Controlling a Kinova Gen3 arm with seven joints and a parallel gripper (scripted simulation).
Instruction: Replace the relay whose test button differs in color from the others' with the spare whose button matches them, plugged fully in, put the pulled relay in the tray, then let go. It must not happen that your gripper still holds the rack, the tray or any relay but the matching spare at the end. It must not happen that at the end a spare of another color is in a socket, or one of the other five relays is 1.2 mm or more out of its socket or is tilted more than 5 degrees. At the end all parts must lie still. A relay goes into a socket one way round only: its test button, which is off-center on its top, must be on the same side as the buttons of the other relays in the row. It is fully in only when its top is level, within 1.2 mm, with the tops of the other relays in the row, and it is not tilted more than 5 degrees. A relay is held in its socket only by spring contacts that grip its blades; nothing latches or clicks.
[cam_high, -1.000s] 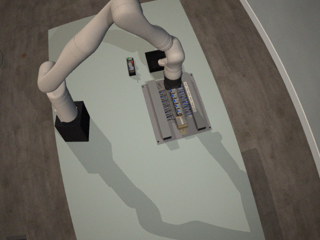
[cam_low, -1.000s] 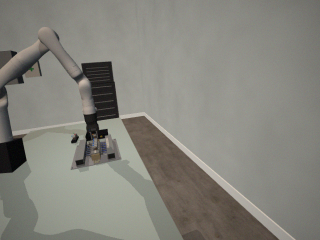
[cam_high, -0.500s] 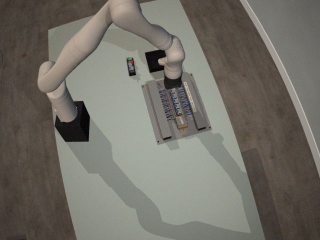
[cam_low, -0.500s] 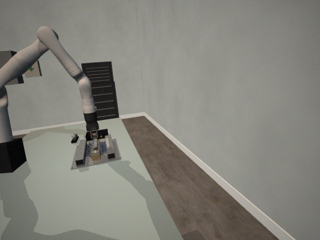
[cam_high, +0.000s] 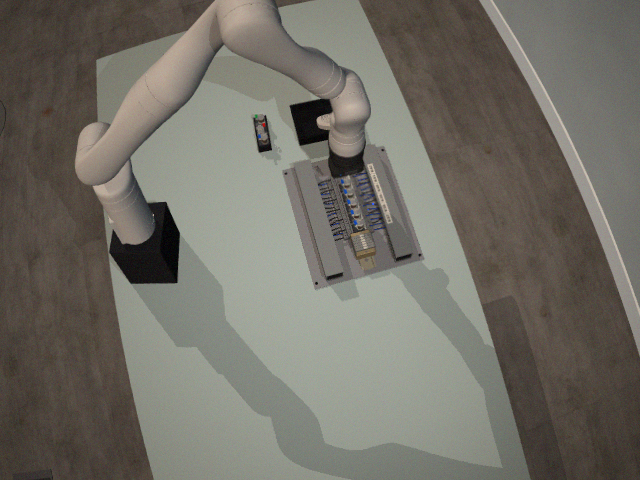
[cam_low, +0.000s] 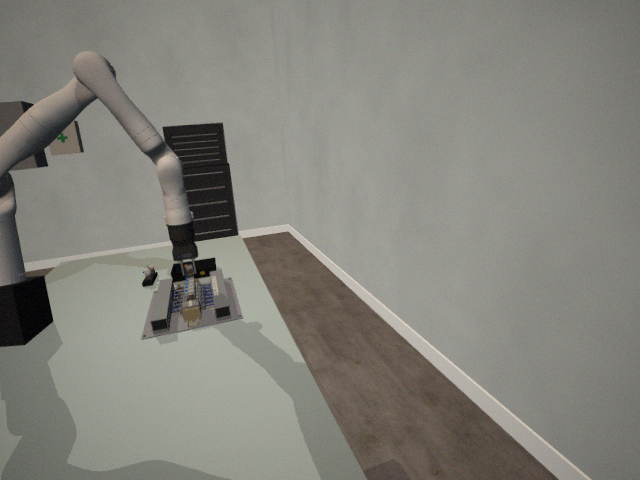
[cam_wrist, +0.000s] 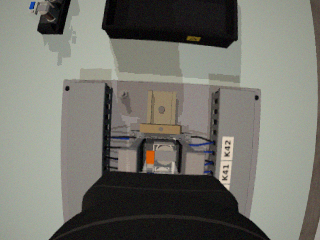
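My hand is 30 mm short of the black tray, 190 mm to the right of it and 70 mm above it. Round my hand: spare holder (140 mm behind, 210 mm to the left, 80 mm below).
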